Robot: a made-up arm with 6 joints.
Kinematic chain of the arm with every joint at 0, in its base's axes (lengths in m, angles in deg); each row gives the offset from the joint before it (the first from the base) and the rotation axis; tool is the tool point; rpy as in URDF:
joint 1: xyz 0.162 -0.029 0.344 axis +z
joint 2: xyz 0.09 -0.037 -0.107 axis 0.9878 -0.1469 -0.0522
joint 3: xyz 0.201 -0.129 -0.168 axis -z
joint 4: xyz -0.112 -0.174 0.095 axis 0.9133 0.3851 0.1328
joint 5: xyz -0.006 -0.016 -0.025 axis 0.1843 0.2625 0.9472
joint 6: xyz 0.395 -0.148 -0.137 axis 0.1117 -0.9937 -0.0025
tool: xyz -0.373 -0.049 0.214 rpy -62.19 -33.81 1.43
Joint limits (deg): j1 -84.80..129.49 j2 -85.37..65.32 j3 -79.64..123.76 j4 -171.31..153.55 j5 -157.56..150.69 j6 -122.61..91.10
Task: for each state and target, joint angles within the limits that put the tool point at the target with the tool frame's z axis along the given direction. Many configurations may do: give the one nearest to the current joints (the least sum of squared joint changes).
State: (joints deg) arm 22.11 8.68 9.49 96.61 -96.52 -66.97
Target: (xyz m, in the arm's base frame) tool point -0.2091 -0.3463 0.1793 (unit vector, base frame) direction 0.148 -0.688 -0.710
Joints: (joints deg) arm -10.44 29.31 48.29 71.42 -132.23 -54.72
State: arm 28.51 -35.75 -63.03 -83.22 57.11 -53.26
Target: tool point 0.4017 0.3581 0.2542 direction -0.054 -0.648 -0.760
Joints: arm 50.65 -65.10 -15.97 -78.84 39.69 -46.68
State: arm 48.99 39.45 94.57 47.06 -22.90 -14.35
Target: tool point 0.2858 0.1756 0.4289 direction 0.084 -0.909 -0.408
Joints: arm 14.42 60.11 121.77 69.68 -66.42 2.47
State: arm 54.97 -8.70 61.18 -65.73 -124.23 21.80
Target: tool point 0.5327 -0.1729 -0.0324 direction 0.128 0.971 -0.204
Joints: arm 100.37 14.44 39.55 -62.07 -88.46 47.48
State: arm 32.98 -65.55 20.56 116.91 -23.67 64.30
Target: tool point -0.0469 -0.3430 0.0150 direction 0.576 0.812 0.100
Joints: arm -18.56 -50.11 8.03 76.73 -41.61 67.08
